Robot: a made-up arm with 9 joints. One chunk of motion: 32 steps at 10 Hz.
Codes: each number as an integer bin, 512 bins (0 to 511) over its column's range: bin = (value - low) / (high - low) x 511, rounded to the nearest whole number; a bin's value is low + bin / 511 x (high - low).
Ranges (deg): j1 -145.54..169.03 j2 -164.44..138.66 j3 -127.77..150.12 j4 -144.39..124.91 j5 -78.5..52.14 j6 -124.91..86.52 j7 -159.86..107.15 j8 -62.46..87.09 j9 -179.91..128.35
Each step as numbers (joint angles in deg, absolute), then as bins.
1 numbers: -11.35 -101.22 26.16 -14.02 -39.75 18.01 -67.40 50.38 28.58
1 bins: 218 107 283 247 152 345 177 386 346
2 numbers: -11.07 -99.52 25.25 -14.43 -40.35 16.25 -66.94 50.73 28.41
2 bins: 218 109 281 247 149 341 178 387 345
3 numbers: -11.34 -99.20 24.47 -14.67 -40.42 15.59 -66.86 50.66 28.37
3 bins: 218 110 280 246 149 340 178 387 345
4 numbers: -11.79 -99.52 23.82 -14.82 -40.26 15.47 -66.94 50.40 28.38
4 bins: 217 109 279 246 150 339 178 386 345
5 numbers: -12.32 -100.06 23.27 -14.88 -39.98 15.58 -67.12 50.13 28.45
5 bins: 216 109 278 246 151 340 177 385 345
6 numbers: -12.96 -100.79 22.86 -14.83 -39.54 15.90 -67.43 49.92 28.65
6 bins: 215 107 277 246 152 340 177 384 346
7 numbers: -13.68 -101.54 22.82 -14.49 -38.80 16.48 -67.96 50.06 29.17
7 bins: 214 106 277 246 155 342 176 384 347
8 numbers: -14.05 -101.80 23.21 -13.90 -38.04 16.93 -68.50 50.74 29.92
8 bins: 214 106 278 248 158 343 175 387 348
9 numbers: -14.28 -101.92 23.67 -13.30 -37.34 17.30 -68.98 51.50 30.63
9 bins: 213 105 278 249 161 344 174 389 349
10 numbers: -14.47 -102.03 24.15 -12.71 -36.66 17.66 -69.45 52.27 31.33
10 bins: 213 105 279 250 164 345 173 392 350
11 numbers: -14.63 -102.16 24.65 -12.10 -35.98 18.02 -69.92 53.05 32.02
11 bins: 213 105 280 251 166 345 172 395 351
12 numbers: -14.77 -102.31 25.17 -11.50 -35.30 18.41 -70.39 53.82 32.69
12 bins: 212 105 281 252 169 346 171 397 352
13 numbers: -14.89 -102.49 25.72 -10.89 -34.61 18.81 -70.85 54.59 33.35
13 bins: 212 104 282 253 172 347 170 400 354
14 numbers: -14.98 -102.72 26.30 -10.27 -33.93 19.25 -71.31 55.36 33.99
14 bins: 212 104 283 254 174 348 169 403 355
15 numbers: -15.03 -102.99 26.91 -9.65 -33.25 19.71 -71.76 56.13 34.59
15 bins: 212 104 284 256 177 350 169 405 356
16 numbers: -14.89 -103.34 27.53 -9.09 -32.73 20.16 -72.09 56.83 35.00
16 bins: 212 103 286 257 179 351 168 408 356
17 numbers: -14.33 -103.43 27.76 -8.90 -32.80 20.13 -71.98 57.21 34.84
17 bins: 213 103 286 257 179 351 168 409 356
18 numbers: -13.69 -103.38 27.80 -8.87 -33.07 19.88 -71.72 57.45 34.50
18 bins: 214 103 286 257 178 350 169 410 355
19 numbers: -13.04 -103.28 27.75 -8.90 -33.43 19.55 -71.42 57.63 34.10
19 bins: 215 103 286 257 176 349 169 410 355
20 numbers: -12.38 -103.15 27.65 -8.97 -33.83 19.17 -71.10 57.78 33.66
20 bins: 216 103 286 257 175 348 170 411 354
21 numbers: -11.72 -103.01 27.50 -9.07 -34.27 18.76 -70.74 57.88 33.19
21 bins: 217 104 286 257 173 347 171 411 353
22 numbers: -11.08 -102.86 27.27 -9.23 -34.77 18.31 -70.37 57.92 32.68
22 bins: 218 104 285 256 171 346 171 411 352
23 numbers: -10.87 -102.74 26.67 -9.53 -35.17 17.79 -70.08 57.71 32.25
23 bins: 219 104 284 256 169 345 172 411 352
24 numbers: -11.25 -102.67 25.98 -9.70 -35.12 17.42 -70.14 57.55 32.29
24 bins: 218 104 283 256 170 344 172 410 352
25 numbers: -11.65 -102.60 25.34 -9.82 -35.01 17.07 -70.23 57.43 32.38
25 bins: 217 104 282 255 170 343 172 410 352
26 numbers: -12.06 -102.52 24.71 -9.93 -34.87 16.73 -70.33 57.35 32.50
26 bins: 217 104 280 255 171 342 171 409 352
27 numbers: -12.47 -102.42 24.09 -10.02 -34.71 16.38 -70.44 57.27 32.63
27 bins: 216 105 279 255 171 341 171 409 352
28 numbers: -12.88 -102.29 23.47 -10.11 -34.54 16.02 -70.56 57.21 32.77
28 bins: 215 105 278 255 172 341 171 409 353
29 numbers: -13.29 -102.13 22.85 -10.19 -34.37 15.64 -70.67 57.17 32.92
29 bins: 215 105 277 255 173 340 171 409 353
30 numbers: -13.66 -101.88 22.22 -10.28 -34.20 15.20 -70.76 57.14 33.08
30 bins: 214 105 276 254 173 339 171 409 353
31 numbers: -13.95 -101.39 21.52 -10.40 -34.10 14.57 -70.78 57.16 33.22
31 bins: 214 106 275 254 174 337 170 409 353
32 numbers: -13.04 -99.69 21.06 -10.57 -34.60 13.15 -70.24 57.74 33.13
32 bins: 215 109 274 254 172 334 172 411 353
